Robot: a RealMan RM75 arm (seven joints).
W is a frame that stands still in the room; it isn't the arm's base.
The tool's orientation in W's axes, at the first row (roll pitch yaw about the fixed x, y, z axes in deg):
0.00, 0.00, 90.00
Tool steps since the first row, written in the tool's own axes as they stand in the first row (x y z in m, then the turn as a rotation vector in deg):
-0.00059, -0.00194, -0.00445, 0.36, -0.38, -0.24
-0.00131, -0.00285, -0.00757, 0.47, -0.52, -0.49
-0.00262, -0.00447, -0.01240, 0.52, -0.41, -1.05
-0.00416, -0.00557, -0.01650, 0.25, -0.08, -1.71
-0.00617, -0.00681, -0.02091, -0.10, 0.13, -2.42
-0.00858, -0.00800, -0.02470, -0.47, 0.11, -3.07
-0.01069, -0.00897, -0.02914, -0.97, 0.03, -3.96
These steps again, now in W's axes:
0.00194, -0.00059, -0.00445, 0.38, 0.36, -0.24
0.00285, -0.00131, -0.00757, 0.52, 0.47, -0.49
0.00447, -0.00262, -0.01240, 0.41, 0.52, -1.05
0.00557, -0.00416, -0.01650, 0.08, 0.25, -1.71
0.00681, -0.00617, -0.02091, -0.13, -0.10, -2.42
0.00800, -0.00858, -0.02470, -0.11, -0.47, -3.07
0.00897, -0.01069, -0.02914, -0.03, -0.97, -3.96

